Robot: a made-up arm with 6 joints. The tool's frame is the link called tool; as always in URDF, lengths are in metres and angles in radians. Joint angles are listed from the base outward. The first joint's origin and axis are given. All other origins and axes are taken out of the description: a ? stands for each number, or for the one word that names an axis. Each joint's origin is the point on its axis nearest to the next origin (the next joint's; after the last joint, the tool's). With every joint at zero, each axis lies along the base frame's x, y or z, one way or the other. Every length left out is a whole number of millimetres.
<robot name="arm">
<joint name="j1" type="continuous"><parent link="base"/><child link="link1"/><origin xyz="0 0 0.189"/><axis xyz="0 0 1"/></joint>
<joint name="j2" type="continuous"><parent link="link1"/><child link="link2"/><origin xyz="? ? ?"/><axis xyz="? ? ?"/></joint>
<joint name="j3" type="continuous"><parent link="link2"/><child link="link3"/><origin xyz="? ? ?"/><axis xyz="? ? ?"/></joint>
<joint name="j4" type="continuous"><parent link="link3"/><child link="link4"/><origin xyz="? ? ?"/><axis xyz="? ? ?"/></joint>
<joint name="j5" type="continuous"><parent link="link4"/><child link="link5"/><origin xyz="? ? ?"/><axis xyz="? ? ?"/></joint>
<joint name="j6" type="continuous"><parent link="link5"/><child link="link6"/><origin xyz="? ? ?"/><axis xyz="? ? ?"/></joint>
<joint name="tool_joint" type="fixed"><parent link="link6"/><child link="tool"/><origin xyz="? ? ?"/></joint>
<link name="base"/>
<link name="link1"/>
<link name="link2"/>
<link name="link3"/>
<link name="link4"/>
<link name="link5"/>
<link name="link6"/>
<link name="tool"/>
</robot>
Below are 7 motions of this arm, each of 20 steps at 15 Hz.
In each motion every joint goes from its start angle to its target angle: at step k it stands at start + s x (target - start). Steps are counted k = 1, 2, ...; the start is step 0. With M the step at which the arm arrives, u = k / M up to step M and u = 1 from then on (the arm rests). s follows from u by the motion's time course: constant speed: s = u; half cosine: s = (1 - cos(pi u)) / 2; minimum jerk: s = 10 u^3 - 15 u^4 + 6 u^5.
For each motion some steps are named. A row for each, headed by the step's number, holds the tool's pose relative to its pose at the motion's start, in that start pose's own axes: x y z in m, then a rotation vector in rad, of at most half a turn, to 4 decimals.
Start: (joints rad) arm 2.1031 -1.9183 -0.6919 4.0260 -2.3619 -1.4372
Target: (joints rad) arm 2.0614 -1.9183 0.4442 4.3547 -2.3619 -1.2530
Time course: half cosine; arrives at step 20
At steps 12, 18, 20:
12: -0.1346 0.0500 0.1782 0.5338 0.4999 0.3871
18: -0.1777 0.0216 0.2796 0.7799 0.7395 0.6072
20: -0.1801 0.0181 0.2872 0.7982 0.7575 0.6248

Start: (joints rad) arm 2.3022 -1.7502 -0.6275 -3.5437 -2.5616 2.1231
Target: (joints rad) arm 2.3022 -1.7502 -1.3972 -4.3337 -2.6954 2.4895
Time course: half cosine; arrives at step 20
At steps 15, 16, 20:
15: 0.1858 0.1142 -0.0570 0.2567 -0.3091 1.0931
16: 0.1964 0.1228 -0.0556 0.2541 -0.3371 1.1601
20: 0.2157 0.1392 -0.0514 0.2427 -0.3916 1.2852

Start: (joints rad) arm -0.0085 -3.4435 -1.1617 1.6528 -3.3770 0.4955
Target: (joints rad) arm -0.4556 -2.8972 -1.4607 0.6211 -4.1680 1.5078
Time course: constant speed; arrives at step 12
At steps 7, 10, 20:
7: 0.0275 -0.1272 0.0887 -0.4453 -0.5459 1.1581
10: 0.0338 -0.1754 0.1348 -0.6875 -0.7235 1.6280
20: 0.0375 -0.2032 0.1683 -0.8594 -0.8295 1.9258

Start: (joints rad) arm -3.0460 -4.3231 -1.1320 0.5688 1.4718 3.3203
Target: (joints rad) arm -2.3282 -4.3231 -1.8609 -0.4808 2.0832 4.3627
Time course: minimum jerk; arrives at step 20
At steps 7, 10, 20:
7: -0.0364 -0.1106 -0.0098 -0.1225 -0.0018 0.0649
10: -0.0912 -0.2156 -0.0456 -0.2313 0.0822 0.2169
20: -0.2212 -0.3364 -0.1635 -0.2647 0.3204 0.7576

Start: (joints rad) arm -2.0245 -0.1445 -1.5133 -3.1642 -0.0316 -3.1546
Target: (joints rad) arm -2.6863 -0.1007 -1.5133 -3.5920 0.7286 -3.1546
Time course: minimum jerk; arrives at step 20
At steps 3, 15, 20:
3: -0.0014 0.0091 -0.0010 -0.0171 -0.0198 -0.0102
15: -0.0438 0.2822 -0.1381 -0.6688 -0.7526 -0.1405
20: -0.0474 0.3071 -0.1668 -0.7545 -0.8473 -0.1266

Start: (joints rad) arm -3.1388 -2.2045 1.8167 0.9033 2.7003 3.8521
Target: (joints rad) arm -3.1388 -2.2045 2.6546 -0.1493 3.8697 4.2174
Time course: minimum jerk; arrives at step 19
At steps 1, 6, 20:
1: 0.0003 0.0002 0.0001 -0.0013 -0.0018 0.0021
6: 0.0310 0.0264 0.0156 -0.1874 -0.2661 0.2875
20: 0.1518 0.0754 0.0922 -1.1613 -1.6408 1.3054

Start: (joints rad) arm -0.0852 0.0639 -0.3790 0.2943 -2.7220 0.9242
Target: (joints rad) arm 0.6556 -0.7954 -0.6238 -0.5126 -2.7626 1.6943
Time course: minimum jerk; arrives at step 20
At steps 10, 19, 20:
10: 0.1435 -0.2531 0.1729 -0.6030 -0.0969 0.3844
19: 0.0569 -0.4654 0.4555 -1.1804 0.4443 0.5844
20: 0.0565 -0.4657 0.4562 -1.1813 0.4462 0.5846

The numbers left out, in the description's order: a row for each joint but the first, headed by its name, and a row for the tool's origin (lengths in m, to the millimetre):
j2: xyz 0 0.023 0, axis 0 1 0
j3: xyz 0 0 0.399, axis 0 1 0
j4: xyz 0 0 0.383, axis 0 0 1
j5: xyz 0 0 0, axis 0 1 0
j6: xyz 0 0 0.08, axis 0 0 1
tool: xyz 0 0 0

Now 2 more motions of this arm.
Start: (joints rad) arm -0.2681 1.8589 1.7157 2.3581 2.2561 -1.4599
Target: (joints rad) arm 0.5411 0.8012 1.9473 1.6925 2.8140 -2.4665
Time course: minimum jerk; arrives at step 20
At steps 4, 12, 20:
4: 0.0077 0.0111 0.0280 -0.0444 0.0968 -0.0418
12: 0.2217 0.1435 0.2412 -0.7881 0.8887 -0.1707
20: 0.3635 0.2292 0.2621 -1.2387 1.0468 0.0216

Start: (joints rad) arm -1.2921 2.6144 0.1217 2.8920 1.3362 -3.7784
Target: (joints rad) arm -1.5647 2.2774 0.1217 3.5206 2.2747 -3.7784
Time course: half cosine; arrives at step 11
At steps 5, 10, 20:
5: 0.0003 -0.1308 0.0722 0.6235 -0.2050 -0.0585
10: -0.0056 -0.2944 0.1024 1.3880 -0.4735 -0.3318
20: -0.0060 -0.2999 0.1026 1.4147 -0.4830 -0.3462

